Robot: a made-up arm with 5 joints. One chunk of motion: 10 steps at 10 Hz.
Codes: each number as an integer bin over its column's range. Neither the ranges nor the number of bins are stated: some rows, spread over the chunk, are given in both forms.
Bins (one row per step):
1: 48 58 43 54 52
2: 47 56 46 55 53
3: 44 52 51 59 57
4: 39 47 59 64 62
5: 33 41 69 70 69
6: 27 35 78 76 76
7: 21 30 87 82 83
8: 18 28 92 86 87
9: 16 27 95 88 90
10: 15 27 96 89 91
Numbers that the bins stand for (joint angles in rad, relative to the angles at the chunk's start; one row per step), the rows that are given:
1: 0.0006 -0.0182 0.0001 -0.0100 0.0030
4: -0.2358 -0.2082 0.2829 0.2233 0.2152
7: -0.7085 -0.5018 0.7779 0.6433 0.6606
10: -0.8661 -0.5536 0.9370 0.8067 0.8303
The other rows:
2: -0.0257 -0.0527 0.0531 0.0133 0.0242
3: -0.1044 -0.1218 0.1415 0.1067 0.1091
5: -0.3933 -0.3118 0.4597 0.3633 0.3636
6: -0.5509 -0.4155 0.6188 0.5033 0.5121
8: -0.7873 -0.5364 0.8663 0.7367 0.7455
9: -0.8398 -0.5536 0.9193 0.7833 0.8091

